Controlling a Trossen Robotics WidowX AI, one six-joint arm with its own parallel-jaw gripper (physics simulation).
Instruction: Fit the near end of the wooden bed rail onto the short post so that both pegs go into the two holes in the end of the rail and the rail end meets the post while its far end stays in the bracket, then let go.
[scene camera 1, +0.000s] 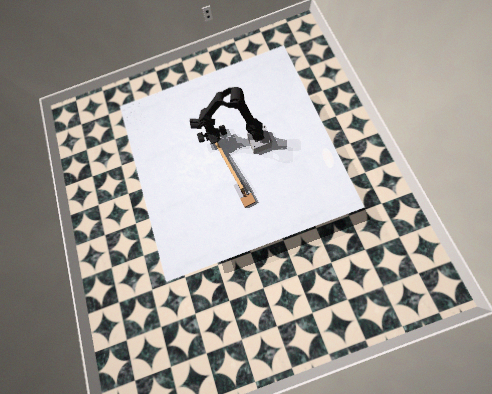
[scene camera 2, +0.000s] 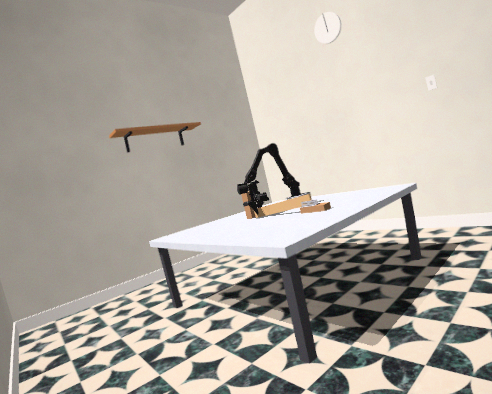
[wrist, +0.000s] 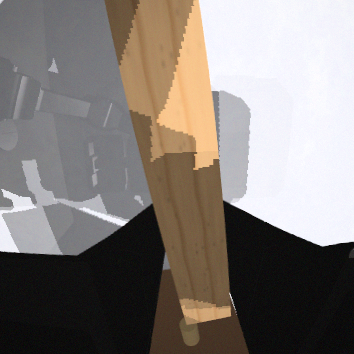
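Pixels of known places: gripper, fingertip midpoint: (scene camera 2: 259, 214) (wrist: 187, 206); arm's base, link origin: (scene camera 1: 258, 136) (scene camera 2: 296, 195).
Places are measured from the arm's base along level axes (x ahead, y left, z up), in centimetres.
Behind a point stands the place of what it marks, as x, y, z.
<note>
The wooden bed rail (scene camera 1: 230, 166) {23.2, 13.3, 0.7} (scene camera 2: 286, 205) {24.6, 12.8, -2.5} (wrist: 185, 200) {27.1, -8.3, -1.5} runs from the bracket (scene camera 1: 244, 192) {20.0, 30.0, -2.9} (scene camera 2: 311, 203) {21.5, 29.8, -3.4} at its far end to beside the short post (scene camera 2: 246, 200) {30.2, -17.5, 4.7} (wrist: 162, 315) {26.1, -16.5, -4.3}. My gripper (scene camera 1: 215, 140) {27.6, -10.6, -5.8} (scene camera 2: 258, 206) {27.6, -10.6, -5.8} (wrist: 187, 206) {27.6, -10.6, -5.8} is shut on the rail close to its near end, with one black finger against each side. In the wrist view one peg (wrist: 189, 332) {27.4, -15.2, -2.4} shows between the rail's end and the post's face. The other peg is hidden, and the holes do not show. The rail lies slightly slanted in that view.
A flat orange-brown block (scene camera 1: 248, 200) {19.8, 36.5, -4.4} (scene camera 2: 316, 208) {24.1, 34.8, -6.0} lies by the bracket on the white table (scene camera 1: 190, 240) {62.8, 47.5, -8.0} (scene camera 2: 225, 237) {73.2, 13.7, -8.0}. The arm's base (scene camera 1: 257, 135) {1.8, 3.9, 8.8} (scene camera 2: 295, 190) {2.0, 1.9, 3.6} stands to one side of the rail. Shadows of the arm fall on the table top.
</note>
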